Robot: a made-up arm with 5 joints. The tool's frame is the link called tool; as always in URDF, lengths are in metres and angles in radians.
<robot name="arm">
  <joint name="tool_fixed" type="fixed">
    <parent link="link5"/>
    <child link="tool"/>
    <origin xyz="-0.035 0.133 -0.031" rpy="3.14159 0 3.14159"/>
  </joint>
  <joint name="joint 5" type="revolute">
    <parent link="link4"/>
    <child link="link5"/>
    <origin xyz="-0.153 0.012 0.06" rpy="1.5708 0 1.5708"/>
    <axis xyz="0 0 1"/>
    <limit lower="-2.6" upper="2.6"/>
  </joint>
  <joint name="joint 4" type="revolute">
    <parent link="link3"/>
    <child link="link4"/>
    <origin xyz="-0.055 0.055 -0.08"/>
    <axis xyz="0 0 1"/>
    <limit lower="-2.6" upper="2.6"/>
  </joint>
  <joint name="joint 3" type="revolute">
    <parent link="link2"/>
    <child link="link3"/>
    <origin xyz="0.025 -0.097 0.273" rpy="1.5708 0 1.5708"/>
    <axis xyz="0 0 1"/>
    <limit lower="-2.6" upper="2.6"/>
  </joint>
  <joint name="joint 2" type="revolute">
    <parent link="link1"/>
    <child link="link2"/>
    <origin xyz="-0.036 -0.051 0.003" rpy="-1.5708 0 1.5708"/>
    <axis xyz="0 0 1"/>
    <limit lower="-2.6" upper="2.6"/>
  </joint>
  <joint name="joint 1" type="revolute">
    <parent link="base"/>
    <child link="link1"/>
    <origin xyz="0 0 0.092"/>
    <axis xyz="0 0 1"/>
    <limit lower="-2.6" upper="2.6"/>
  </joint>
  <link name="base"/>
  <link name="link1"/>
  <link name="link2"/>
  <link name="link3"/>
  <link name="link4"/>
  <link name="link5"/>
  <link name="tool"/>
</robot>
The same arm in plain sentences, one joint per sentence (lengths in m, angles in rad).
The arm has five revolute joints in a row. What follows holds with every joint at zero, and every direction is one of the base frame's.
The first joint lies 0.092 m along +z from the base frame's origin and turns about +z, from -2.6 to 2.6 rad.
The second joint lies 0.036 m along -x and 0.051 m along -y and 0.003 m along +z from the first joint and turns about -x, from -2.6 to 2.6 rad.
The third joint lies 0.273 m along -x and 0.025 m along +y and 0.097 m along +z from the second joint and turns about +y, from -2.6 to 2.6 rad.
The fourth joint lies 0.055 m along -x and 0.08 m along -y and 0.055 m along +z from the third joint and turns about +y, from -2.6 to 2.6 rad.
The fifth joint lies 0.012 m along -x and 0.06 m along +y and 0.153 m along +z from the fourth joint and turns about -z, from -2.6 to 2.6 rad.
The tool frame, which is the frame that the pose is given for, lies 0.035 m along +x and 0.133 m along +y and 0.031 m along +z from the fifth joint; its axes are the base frame's turned by roll 0, pitch 0 and yaw 0 rad (as in URDF: about the fixed x, then y, then z).

